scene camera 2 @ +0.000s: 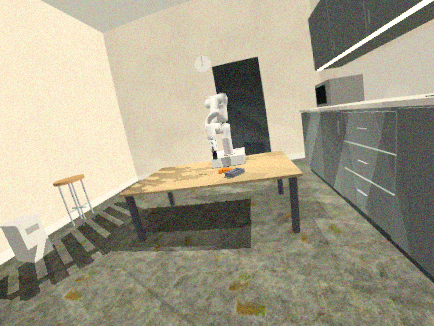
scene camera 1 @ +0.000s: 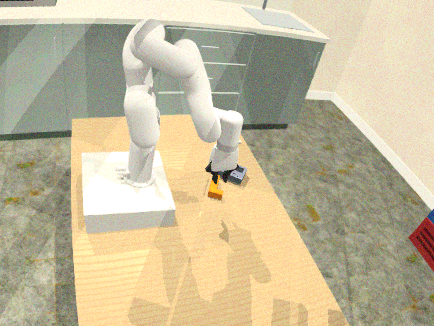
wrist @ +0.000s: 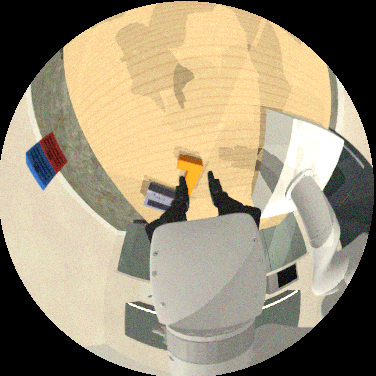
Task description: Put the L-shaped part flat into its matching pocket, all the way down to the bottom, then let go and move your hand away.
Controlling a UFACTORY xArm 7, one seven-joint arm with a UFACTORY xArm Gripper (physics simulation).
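Frame: origin at the arm's base, x ahead, y left, z up, level; metres.
Seen in the pictures: gripper, fingertip midpoint: (scene camera 2: 215,159) (scene camera 1: 219,181) (wrist: 196,180); arm's base, origin of the base link: (scene camera 2: 229,153) (scene camera 1: 138,176) (wrist: 299,185).
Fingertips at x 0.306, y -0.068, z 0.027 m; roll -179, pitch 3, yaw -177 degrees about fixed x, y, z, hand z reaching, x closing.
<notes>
Offsets run from my fingertips to a thing's middle. Level surfaces: height alone.
The orange L-shaped part {dx +0.034, dy +0.078, dz -0.111 m} (scene camera 1: 215,192) (scene camera 2: 225,171) (wrist: 191,165) lies flat on the table, outside the pocket block. The dark blue-grey pocket block {dx +0.118, dy +0.171, dz -0.107 m} (scene camera 1: 239,174) (scene camera 2: 234,173) (wrist: 159,196) stands beside it, a short distance away; its recess shows in part, and its exact shape is too small to tell. My gripper (scene camera 1: 220,178) (scene camera 2: 214,155) (wrist: 196,180) is open and empty, raised above the part. In the wrist view one finger covers a piece of the part's long leg and the other is to its right. Part of the block is hidden behind the left finger.
The arm stands on a white base block (scene camera 1: 130,220) (wrist: 279,145) on the wooden table {dz -0.125 m} (scene camera 1: 110,270) (scene camera 2: 165,182). The table's edge runs past the pocket block. Grey-green cabinets (scene camera 1: 95,80) stand behind the table. A red and blue box (scene camera 1: 424,242) (wrist: 46,160) is off to the side.
</notes>
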